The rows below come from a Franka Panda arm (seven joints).
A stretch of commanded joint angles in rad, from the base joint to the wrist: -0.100, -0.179, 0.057, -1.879, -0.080, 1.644, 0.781; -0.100, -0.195, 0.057, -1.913, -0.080, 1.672, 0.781; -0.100, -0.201, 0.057, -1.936, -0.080, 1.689, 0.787; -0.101, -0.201, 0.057, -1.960, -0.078, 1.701, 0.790; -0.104, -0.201, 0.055, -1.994, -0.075, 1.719, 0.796; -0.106, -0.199, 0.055, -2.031, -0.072, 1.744, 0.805; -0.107, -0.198, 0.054, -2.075, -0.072, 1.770, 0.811; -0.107, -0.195, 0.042, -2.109, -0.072, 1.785, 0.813; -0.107, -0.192, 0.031, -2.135, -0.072, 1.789, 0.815; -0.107, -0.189, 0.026, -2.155, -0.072, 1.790, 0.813; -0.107, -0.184, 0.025, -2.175, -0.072, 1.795, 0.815; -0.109, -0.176, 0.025, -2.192, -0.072, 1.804, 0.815; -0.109, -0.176, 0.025, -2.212, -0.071, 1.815, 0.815; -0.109, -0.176, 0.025, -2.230, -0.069, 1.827, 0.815
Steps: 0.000, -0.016, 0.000, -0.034, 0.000, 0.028, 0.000; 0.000, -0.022, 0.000, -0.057, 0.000, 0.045, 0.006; -0.001, -0.022, 0.000, -0.081, 0.002, 0.057, 0.009; -0.004, -0.022, -0.002, -0.115, 0.005, 0.075, 0.015; -0.006, -0.020, -0.002, -0.152, 0.008, 0.100, 0.024; -0.007, -0.019, -0.003, -0.196, 0.008, 0.126, 0.030; -0.007, -0.016, -0.015, -0.230, 0.008, 0.141, 0.032; -0.007, -0.013, -0.026, -0.256, 0.008, 0.145, 0.034; -0.007, -0.010, -0.031, -0.276, 0.008, 0.146, 0.032; -0.007, -0.005, -0.032, -0.296, 0.008, 0.151, 0.034; -0.009, 0.003, -0.032, -0.313, 0.008, 0.160, 0.034; -0.009, 0.003, -0.032, -0.333, 0.009, 0.171, 0.034; -0.009, 0.003, -0.032, -0.351, 0.011, 0.183, 0.034
